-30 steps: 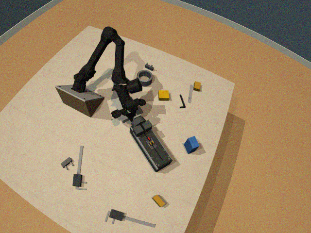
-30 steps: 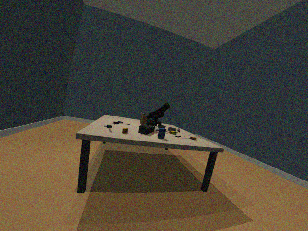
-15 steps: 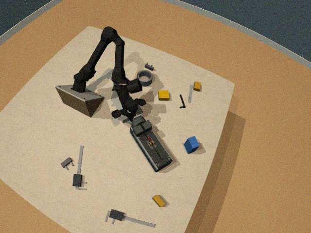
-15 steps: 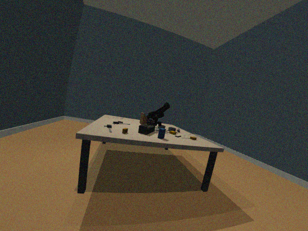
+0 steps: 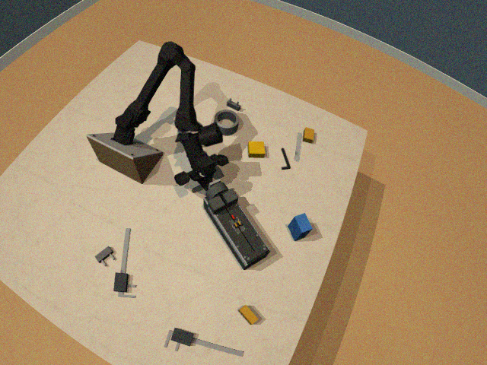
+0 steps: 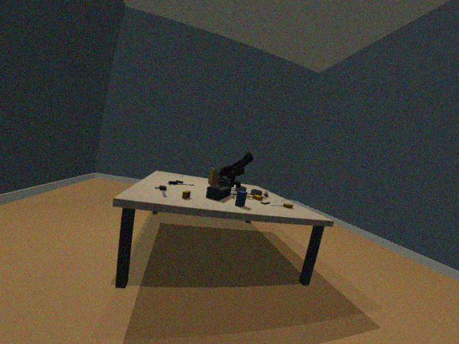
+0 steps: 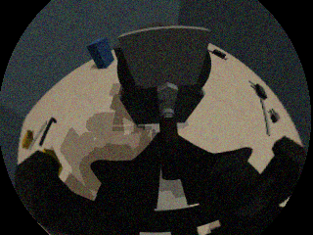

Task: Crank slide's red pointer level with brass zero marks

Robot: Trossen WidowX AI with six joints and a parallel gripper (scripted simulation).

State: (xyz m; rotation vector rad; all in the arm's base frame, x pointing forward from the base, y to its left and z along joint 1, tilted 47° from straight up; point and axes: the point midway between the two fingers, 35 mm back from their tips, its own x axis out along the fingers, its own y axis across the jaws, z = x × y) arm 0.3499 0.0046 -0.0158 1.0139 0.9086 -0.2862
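Now: the crank handle 10 mm behind my gripper tip, 10 mm to the left of it and 30 mm above it. Also, from my gripper tip: yellow block: 90 mm ahead, 250 mm to the left, 20 mm below; then red pointer: 110 mm ahead, 80 mm to the right, 50 mm above; then black hex key: 210 mm ahead, 250 mm to the left, 30 mm below.
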